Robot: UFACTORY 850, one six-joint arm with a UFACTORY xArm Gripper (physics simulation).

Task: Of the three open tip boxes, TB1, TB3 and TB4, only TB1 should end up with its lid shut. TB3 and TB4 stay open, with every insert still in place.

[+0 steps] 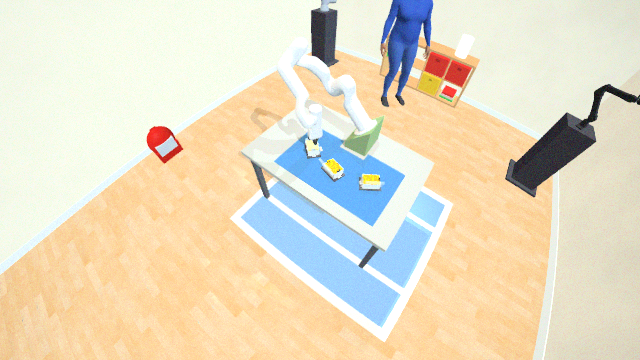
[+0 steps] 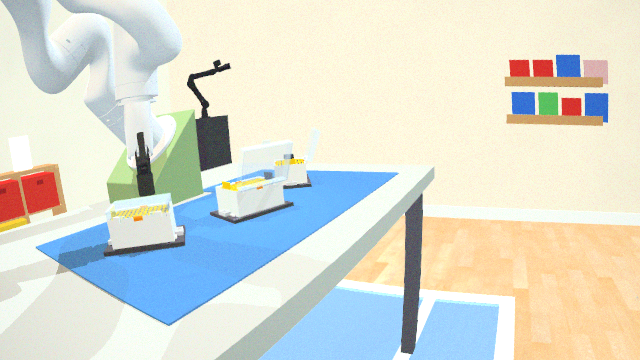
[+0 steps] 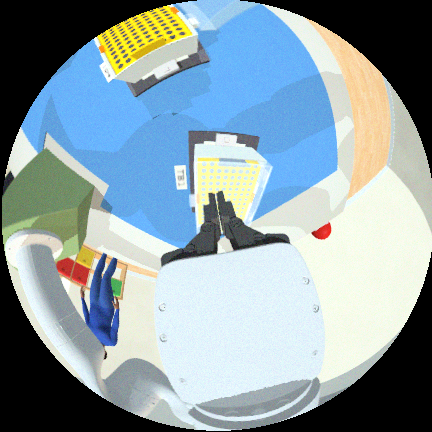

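Note:
The tip box TB1 (image 1: 313, 151) (image 2: 142, 232) (image 3: 206, 150) has its clear lid down over the yellow insert; whether it is fully latched cannot be told. My gripper (image 1: 315, 143) (image 2: 146, 193) (image 3: 216, 200) is shut and empty, pointing down with its tips at or just above TB1's lid; contact is unclear. The middle tip box (image 1: 332, 169) (image 2: 252, 201) (image 3: 172, 55) has its clear lid standing open and its yellow insert seated. The far tip box (image 1: 370, 184) (image 2: 295, 174) also has its lid raised and a yellow insert in place. Which is TB3 or TB4 is not readable.
The boxes stand on a blue mat (image 1: 300, 162) (image 2: 170, 300) (image 3: 295, 120) on the pale table (image 1: 272, 145) (image 2: 320, 260). A green wedge mount (image 1: 364, 141) (image 2: 180, 155) (image 3: 50, 195) carries the arm behind the mat. A TB1 label (image 3: 180, 177) lies beside that box.

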